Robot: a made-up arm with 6 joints.
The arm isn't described. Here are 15 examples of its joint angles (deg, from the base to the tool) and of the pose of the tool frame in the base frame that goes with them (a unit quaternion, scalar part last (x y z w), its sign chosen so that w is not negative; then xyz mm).
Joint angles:
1: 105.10 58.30 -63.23 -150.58 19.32 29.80
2: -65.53 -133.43 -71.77 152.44 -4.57 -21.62
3: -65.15 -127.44 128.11 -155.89 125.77 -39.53
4: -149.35 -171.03 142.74 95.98 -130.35 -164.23
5: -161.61 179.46 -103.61 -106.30 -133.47 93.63
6: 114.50 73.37 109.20 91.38 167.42 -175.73
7: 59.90 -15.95 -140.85 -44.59 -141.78 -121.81
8: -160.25 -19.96 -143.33 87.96 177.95 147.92
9: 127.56 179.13 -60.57 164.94 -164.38 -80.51
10: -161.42 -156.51 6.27 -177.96 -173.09 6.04
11: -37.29 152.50 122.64 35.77 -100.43 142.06
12: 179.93 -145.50 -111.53 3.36 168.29 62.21
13: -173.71 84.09 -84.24 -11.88 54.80 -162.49
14: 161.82 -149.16 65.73 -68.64 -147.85 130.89
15: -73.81 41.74 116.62 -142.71 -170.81 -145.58
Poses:
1: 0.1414 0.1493 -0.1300 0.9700 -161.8 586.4 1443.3
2: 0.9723 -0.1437 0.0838 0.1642 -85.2 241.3 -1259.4
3: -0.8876 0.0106 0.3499 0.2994 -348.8 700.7 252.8
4: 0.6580 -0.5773 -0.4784 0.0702 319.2 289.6 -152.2
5: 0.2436 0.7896 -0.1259 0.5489 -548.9 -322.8 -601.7
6: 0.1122 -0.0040 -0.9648 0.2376 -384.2 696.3 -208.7
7: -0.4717 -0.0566 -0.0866 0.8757 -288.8 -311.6 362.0
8: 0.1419 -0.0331 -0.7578 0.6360 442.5 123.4 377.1
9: -0.1003 0.6115 -0.6629 0.4202 -323.3 391.8 -1038.9
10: 0.0272 -0.1963 0.1924 0.9611 619.7 178.1 -1148.8
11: 0.9504 0.0470 -0.1509 0.2678 -287.3 144.8 -685.6
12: -0.6065 0.3479 -0.6248 0.3476 -76.7 -29.7 -735.3
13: -0.0921 -0.4497 0.0924 0.8836 -962.0 -108.6 1034.3
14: -0.0911 -0.7978 0.1991 0.5618 955.4 -422.0 -564.4
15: -0.1837 -0.1757 -0.6071 0.7529 254.2 -722.7 219.2
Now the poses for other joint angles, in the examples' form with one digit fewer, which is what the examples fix.
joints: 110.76 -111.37 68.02 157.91 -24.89 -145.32
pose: 0.182 -0.058 0.878 0.439 474 -1262 489
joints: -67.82 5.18 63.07 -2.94 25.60 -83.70
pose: -0.110 0.722 -0.668 0.145 365 -829 1240
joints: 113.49 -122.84 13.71 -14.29 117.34 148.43
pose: -0.130 -0.033 -0.715 0.686 556 -1268 -428
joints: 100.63 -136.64 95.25 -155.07 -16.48 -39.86
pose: 0.169 0.163 -0.727 0.645 164 -1125 190
